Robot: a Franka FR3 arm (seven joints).
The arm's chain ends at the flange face. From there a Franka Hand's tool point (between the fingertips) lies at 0.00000 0.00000 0.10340 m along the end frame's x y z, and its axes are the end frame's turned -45 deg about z.
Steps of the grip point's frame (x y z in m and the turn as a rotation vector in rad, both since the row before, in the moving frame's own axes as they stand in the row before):
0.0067, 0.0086, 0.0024, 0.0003, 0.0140, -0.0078
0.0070, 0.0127, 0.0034, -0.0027, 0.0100, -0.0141
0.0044, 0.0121, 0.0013, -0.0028, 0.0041, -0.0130
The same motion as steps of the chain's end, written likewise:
0.0098, 0.0024, 0.0024, 0.0101, 0.0097, -0.0078
0.0130, 0.0046, 0.0034, 0.0052, 0.0090, -0.0141
0.0112, 0.0055, 0.0013, 0.0009, 0.0049, -0.0130

